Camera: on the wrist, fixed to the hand. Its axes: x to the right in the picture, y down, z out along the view.
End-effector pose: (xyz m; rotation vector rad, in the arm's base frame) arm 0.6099 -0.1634 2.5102 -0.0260 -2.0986 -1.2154
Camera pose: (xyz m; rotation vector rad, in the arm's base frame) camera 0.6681 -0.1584 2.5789 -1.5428 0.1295 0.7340
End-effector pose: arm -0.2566 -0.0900 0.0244 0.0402 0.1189 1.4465
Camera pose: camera -0.3363 -0.0887 -0.0177 0.2170 -0.3604 -1.7351
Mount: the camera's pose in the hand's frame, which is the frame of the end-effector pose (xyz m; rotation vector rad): -0.0058 0.0747 -0.0502 0.0110 0.6999 2.9842
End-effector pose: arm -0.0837 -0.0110 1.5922 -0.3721 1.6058 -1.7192
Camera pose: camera -0.0892 0.0341 1.5143 1.8140 0.5918 0.7176
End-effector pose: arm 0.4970 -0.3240 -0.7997 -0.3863 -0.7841 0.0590
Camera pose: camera 0.5347 -0.2717 -0.8628 -1.1264 1.1100 2.4940
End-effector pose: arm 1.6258 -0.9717 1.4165 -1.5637 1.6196 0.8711
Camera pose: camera 1.5493 -1.0086 1.4469 -1.2609 -1.7150 -0.5394
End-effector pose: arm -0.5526 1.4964 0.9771 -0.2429 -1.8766 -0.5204
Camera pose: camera -0.4779 1.5394 1.0036 -1.8191 0.4914 1.2845
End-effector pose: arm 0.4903 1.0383 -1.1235 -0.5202 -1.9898 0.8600
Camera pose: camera 0.5384 1.1034 -1.1633 2.5040 -0.7960 -1.1488
